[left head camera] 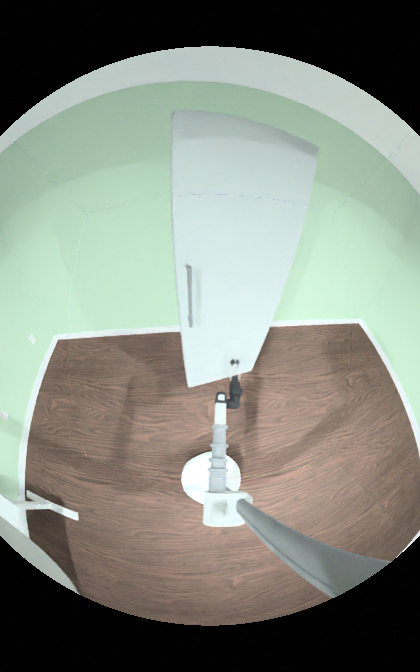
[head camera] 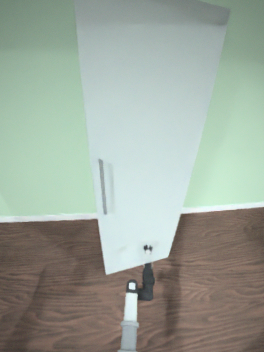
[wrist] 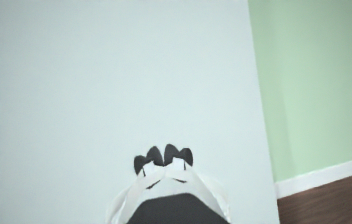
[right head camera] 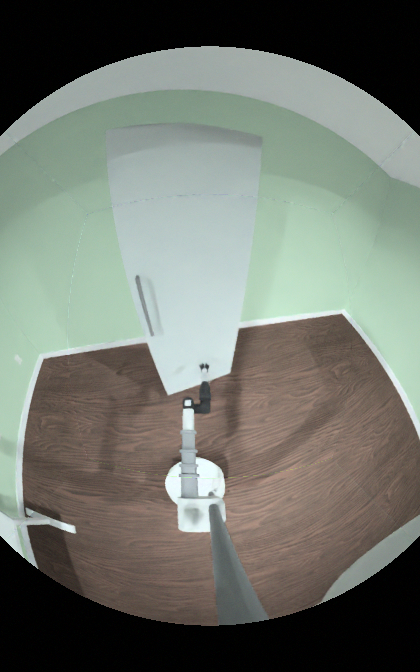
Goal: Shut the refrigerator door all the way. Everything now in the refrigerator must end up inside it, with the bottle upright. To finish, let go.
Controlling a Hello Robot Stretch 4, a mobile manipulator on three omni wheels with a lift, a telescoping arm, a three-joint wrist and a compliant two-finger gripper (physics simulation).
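Frame: origin at the robot's base, x ahead, y left, z up, level; metres.
Where they show: gripper, fingertip midpoint: (left head camera: 234, 358) (head camera: 148, 244) (wrist: 163, 157) (right head camera: 203, 362).
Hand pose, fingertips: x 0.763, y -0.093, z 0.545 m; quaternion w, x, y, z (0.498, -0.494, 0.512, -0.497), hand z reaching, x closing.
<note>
After its pixels a point has its place.
The refrigerator door (head camera: 145, 125) @(x 0.871, y -0.016, z 1.328 m) (left head camera: 235, 250) @(x 0.868, y -0.008, z 1.220 m) (right head camera: 190, 225) @(x 0.880, y -0.041, z 1.355 m) (wrist: 100, 90) @(x 0.869, y -0.012, z 0.646 m) shows its pale front face. No gap or shelf shows at its left edge, and it looks flush or nearly so with the body, which is hidden behind it. The grey vertical handle (head camera: 103, 187) @(x 0.731, y 0.176, z 1.046 m) (left head camera: 189, 295) @(x 0.730, y 0.178, z 1.051 m) (right head camera: 144, 305) @(x 0.733, y 0.174, z 1.048 m) is near that left edge. The bottle and other contents are hidden. My gripper (head camera: 148, 248) @(x 0.763, y -0.093, z 0.545 m) (left head camera: 235, 362) @(x 0.763, y -0.093, z 0.545 m) (right head camera: 204, 367) @(x 0.763, y -0.093, z 0.545 m) (wrist: 163, 157) @(x 0.763, y -0.093, z 0.545 m) is shut with nothing between its fingers. Its tips are at or very close to the lower door face, right of the handle.
The green wall (head camera: 40, 125) @(x 1.418, y 0.889, z 1.156 m) (wrist: 305, 75) @(x 1.753, y -1.041, z 0.654 m) stands behind and beside the refrigerator. My telescoping arm (head camera: 130, 307) @(x 0.355, y 0.002, z 0.652 m) (left head camera: 218, 450) @(x 0.171, y 0.002, z 0.658 m) (right head camera: 188, 442) @(x 0.238, y -0.004, z 0.655 m) reaches forward over the wooden floor (head camera: 50, 260) @(x 0.872, y 0.830, z -0.027 m) (wrist: 320, 205) @(x 1.539, y -0.857, z -0.028 m). A white angled piece (left head camera: 50, 505) (right head camera: 47, 521) @(x -0.736, y 1.390, z 0.025 m) shows at the lower left in both side head views.
</note>
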